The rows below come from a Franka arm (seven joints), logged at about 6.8 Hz.
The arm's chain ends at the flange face. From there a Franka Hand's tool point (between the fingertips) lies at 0.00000 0.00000 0.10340 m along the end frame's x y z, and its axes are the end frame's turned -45 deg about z.
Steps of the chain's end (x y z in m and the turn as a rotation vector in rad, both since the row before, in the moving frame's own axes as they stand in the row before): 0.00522 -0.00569 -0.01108 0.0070 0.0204 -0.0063; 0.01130 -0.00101 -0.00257 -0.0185 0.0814 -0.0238; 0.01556 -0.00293 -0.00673 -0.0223 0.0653 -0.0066; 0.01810 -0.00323 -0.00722 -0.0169 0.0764 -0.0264; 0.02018 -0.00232 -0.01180 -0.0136 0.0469 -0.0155; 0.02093 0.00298 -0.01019 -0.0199 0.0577 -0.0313; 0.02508 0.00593 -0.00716 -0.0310 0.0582 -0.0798; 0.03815 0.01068 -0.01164 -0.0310 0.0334 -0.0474
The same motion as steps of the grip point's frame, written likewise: 0.00972 0.00064 -0.01110 -0.0095 0.0194 -0.0063; 0.01338 0.01452 -0.00293 -0.0706 0.0445 -0.0238; 0.01624 0.01532 -0.00698 -0.0619 0.0304 -0.0066; 0.01952 0.01727 -0.00754 -0.0660 0.0421 -0.0264; 0.01838 0.01703 -0.01192 -0.0428 0.0235 -0.0155; 0.01554 0.02253 -0.01038 -0.0549 0.0267 -0.0313; 0.01579 0.02836 -0.00738 -0.0631 0.0192 -0.0798; 0.01971 0.03923 -0.01175 -0.0455 0.0017 -0.0474
